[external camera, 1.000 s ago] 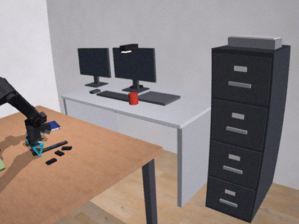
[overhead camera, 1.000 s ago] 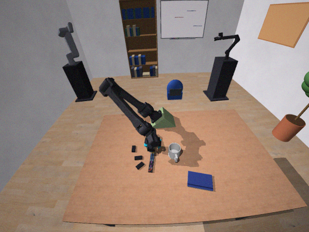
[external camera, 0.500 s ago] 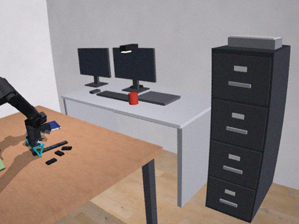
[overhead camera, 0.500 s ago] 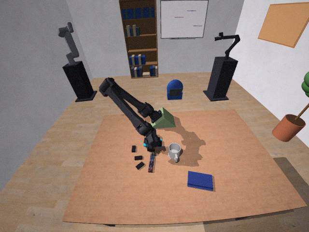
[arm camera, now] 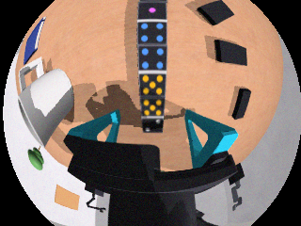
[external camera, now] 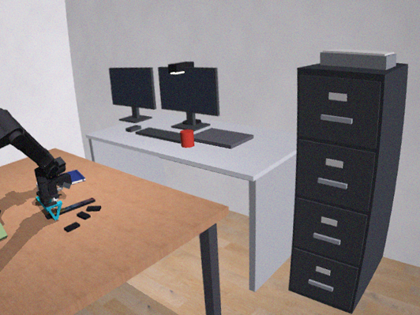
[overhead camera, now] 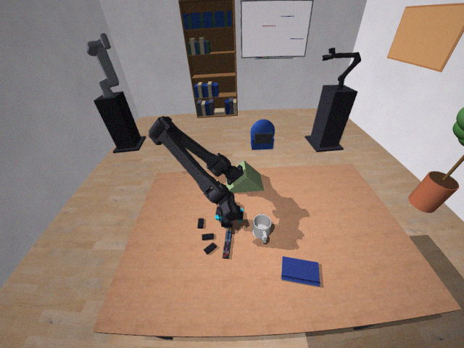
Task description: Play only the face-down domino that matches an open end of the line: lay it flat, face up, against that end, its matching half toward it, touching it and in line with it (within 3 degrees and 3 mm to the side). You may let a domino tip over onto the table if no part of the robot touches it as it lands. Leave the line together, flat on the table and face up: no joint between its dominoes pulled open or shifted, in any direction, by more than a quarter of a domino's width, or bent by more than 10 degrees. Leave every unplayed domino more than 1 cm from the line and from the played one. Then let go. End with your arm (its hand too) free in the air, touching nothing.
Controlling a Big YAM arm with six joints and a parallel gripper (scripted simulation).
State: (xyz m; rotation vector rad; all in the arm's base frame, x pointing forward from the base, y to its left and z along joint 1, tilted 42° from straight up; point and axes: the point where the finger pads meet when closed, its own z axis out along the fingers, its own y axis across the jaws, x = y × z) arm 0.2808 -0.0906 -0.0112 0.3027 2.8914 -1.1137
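My gripper is now right at the domino. Round my hand: blue book 29 cm ahead, 27 cm to the left.
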